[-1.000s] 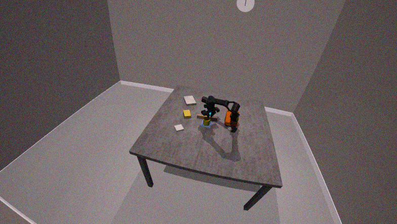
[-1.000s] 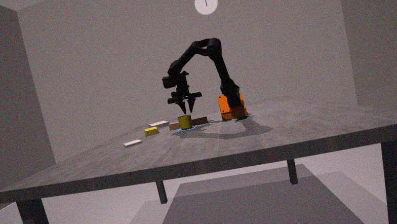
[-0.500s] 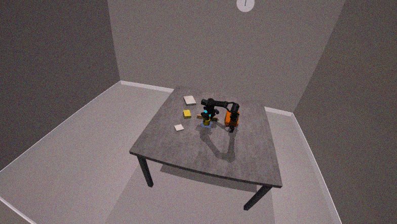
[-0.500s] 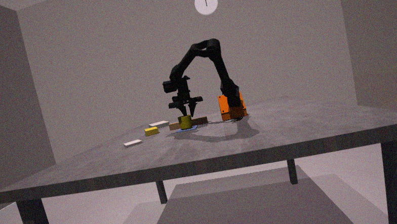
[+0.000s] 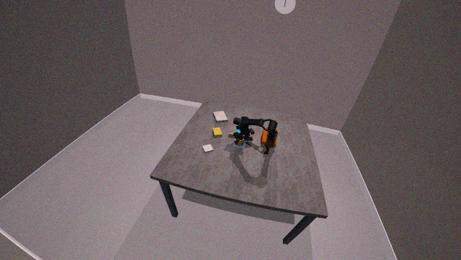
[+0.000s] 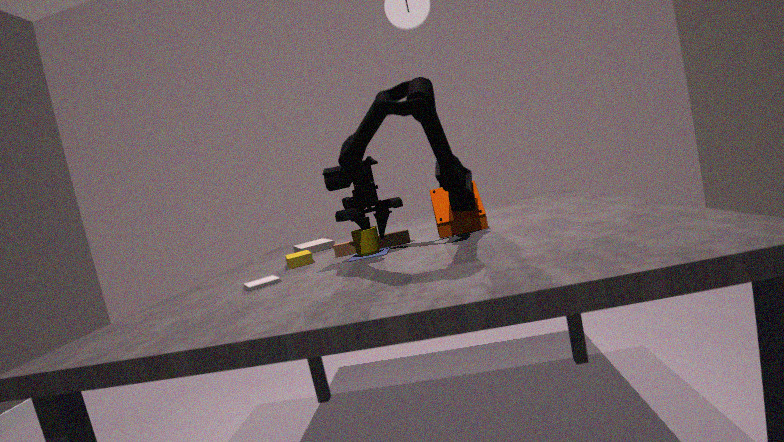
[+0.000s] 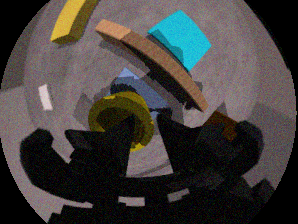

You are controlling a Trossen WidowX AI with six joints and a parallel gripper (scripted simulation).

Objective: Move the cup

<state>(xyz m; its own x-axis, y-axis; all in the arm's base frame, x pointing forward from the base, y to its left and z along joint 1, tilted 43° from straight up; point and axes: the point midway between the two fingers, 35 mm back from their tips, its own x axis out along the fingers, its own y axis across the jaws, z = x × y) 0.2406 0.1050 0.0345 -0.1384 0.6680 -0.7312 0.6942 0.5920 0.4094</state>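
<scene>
Right now my gripper tip is 20 mm to the right of the cup and 20 mm short of it. From my gripper tip the other things lie so: yellow block (260 mm ahead, 40 mm to the right, 20 mm below); then teal pad (160 mm to the right, 50 mm ahead, 40 mm below); then wooden bar (70 mm to the right, 40 mm ahead, 30 mm below).
</scene>
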